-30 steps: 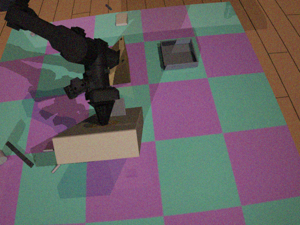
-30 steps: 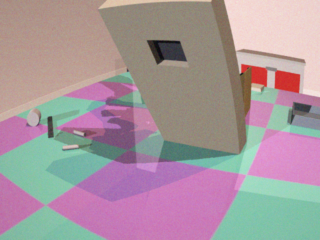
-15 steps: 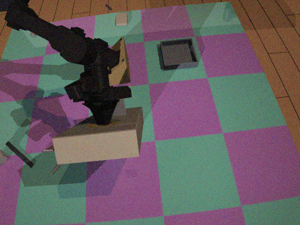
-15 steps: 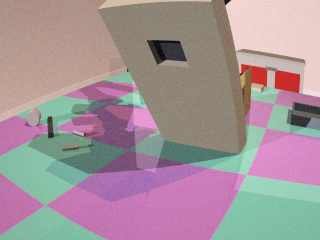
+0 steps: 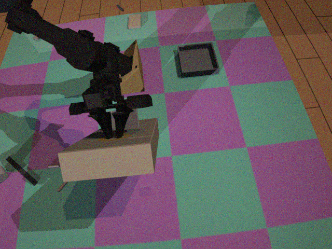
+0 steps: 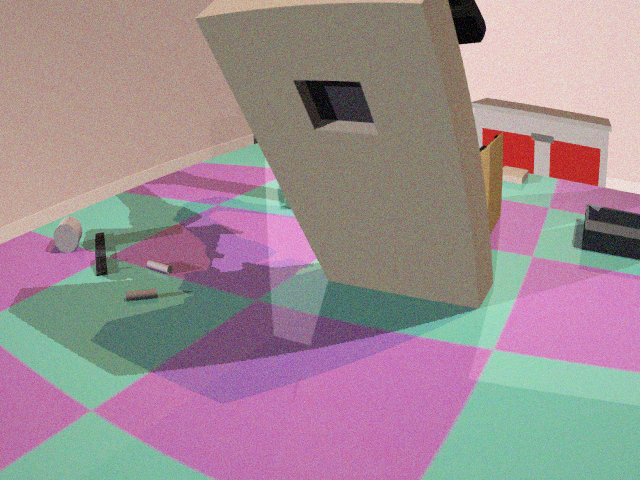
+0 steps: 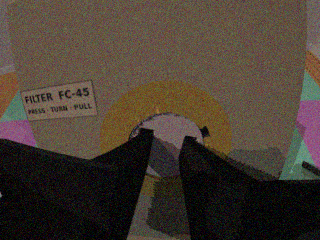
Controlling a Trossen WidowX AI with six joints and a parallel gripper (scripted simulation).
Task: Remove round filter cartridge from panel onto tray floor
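Right now the tan service panel box is 80 mm below my gripper tip and 40 mm behind it. The rest, counted from my gripper tip: beige block (740 mm behind, 240 mm below, 70 mm to the right); round filter cartridge (10 mm below, 10 mm ahead); dark grey tray (460 mm behind, 230 mm below, 220 mm to the left).
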